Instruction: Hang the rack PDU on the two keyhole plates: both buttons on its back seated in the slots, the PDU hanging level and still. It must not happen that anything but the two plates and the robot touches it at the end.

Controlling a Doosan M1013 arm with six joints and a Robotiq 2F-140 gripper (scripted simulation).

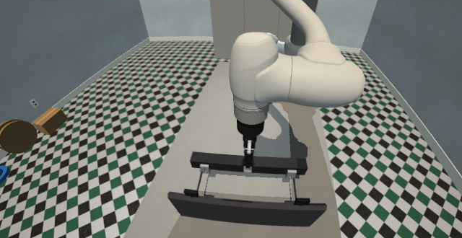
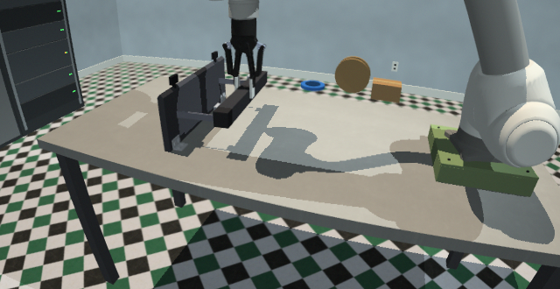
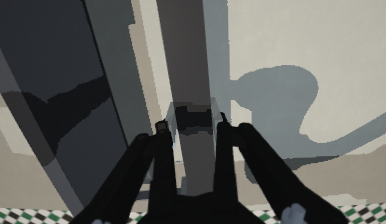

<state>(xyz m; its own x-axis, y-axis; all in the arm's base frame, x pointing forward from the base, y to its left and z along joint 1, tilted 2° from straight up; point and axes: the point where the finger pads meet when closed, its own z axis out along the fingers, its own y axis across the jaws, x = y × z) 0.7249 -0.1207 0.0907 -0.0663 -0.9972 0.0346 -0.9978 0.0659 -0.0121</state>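
My gripper is now 2 cm short of the rack PDU and 2 cm above it. Round my hand: dark upright panel (17 cm ahead, 5 cm below, 1 cm to the right).
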